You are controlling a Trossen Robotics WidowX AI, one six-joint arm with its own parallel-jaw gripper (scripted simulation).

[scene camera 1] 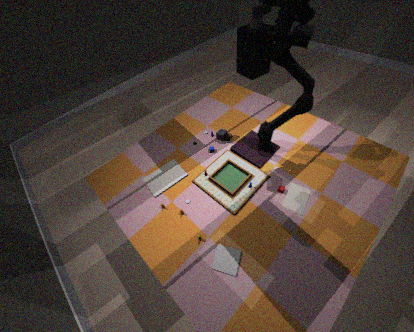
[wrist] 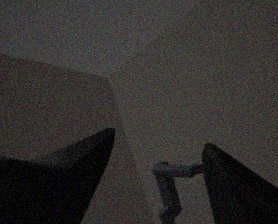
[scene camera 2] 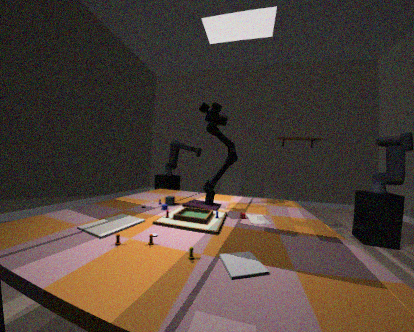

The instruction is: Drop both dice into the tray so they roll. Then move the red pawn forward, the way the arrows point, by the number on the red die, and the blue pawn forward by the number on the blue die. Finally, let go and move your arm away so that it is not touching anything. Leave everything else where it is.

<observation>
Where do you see a white card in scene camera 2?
At 105, 227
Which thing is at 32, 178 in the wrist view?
My gripper.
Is my gripper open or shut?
Open.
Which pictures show the white card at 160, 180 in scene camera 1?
Scene camera 1 and scene camera 2 only.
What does my gripper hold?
Nothing.
</observation>
